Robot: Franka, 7 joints.
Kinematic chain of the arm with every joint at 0, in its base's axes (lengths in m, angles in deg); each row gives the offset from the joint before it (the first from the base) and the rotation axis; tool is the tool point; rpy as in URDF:
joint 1: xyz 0 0 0.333 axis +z
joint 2: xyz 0 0 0 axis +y
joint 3: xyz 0 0 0.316 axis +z
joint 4: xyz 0.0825 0 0 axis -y
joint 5: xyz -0.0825 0 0.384 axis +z
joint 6: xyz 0 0 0 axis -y
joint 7: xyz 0.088 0 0 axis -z
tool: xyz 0 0 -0.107 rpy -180 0 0
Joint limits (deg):
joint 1: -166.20..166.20
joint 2: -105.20..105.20
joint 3: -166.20..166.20
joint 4: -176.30..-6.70
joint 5: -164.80..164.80
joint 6: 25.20..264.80
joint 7: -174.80..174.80
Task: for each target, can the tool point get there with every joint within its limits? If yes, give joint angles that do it. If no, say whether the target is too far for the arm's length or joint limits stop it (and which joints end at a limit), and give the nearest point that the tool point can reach.
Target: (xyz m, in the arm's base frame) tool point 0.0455 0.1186 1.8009
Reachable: no: too far | nearest point 0.0265 0.0691 1.1877 | short by 0.615 m
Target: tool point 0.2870 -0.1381 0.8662
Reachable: yes | joints 82.88 -75.43 -22.67 -107.75 98.83 181.37 -2.29
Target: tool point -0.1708 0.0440 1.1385
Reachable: yes | joints -51.52 -16.90 -81.64 -21.35 -52.64 189.43 -96.77
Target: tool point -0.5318 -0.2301 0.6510
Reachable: yes | joints 59.46 -10.01 127.33 -83.96 -113.37 206.38 -124.41
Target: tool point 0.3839 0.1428 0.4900
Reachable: yes | joints -97.99 55.44 116.38 -150.90 120.51 113.30 106.18
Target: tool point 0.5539 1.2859 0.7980
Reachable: no: too far | nearest point 0.3221 0.7477 0.6034 | short by 0.617 m
